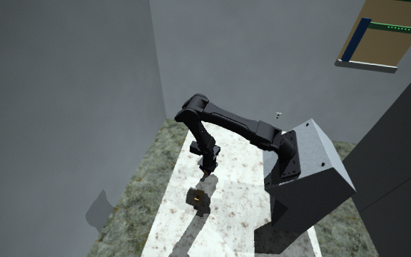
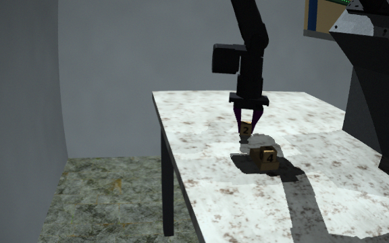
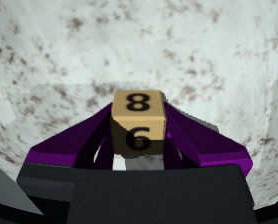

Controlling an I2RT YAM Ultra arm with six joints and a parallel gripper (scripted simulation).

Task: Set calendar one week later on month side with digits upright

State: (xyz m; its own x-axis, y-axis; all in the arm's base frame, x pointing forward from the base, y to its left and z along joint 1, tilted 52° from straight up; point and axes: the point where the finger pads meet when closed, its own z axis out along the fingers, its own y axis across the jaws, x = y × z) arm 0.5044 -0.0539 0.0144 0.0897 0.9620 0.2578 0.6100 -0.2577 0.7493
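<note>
Right now my hand is right at the wooden digit cube.
</note>
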